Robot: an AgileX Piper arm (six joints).
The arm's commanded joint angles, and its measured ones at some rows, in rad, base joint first. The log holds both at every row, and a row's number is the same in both.
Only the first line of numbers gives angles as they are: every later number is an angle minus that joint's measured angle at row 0.
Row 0, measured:
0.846, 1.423, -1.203, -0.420, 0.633, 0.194
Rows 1 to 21, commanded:
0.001, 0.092, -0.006, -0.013, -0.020, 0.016
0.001, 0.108, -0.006, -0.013, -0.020, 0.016
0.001, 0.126, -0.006, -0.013, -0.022, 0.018
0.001, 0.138, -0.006, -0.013, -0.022, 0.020
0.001, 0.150, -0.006, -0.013, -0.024, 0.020
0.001, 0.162, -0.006, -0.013, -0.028, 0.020
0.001, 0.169, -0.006, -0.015, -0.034, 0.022
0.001, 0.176, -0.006, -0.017, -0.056, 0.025
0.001, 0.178, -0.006, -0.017, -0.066, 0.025
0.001, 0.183, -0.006, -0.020, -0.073, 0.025
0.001, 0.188, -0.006, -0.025, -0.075, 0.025
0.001, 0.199, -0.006, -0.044, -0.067, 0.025
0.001, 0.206, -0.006, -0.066, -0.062, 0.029
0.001, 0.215, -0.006, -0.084, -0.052, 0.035
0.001, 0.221, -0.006, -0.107, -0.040, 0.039
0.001, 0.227, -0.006, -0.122, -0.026, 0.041
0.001, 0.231, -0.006, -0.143, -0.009, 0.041
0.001, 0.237, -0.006, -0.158, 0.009, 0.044
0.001, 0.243, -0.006, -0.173, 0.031, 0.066
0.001, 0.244, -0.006, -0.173, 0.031, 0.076
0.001, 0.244, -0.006, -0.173, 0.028, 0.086
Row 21, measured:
0.000, 0.242, 0.000, -0.141, 0.012, 0.050
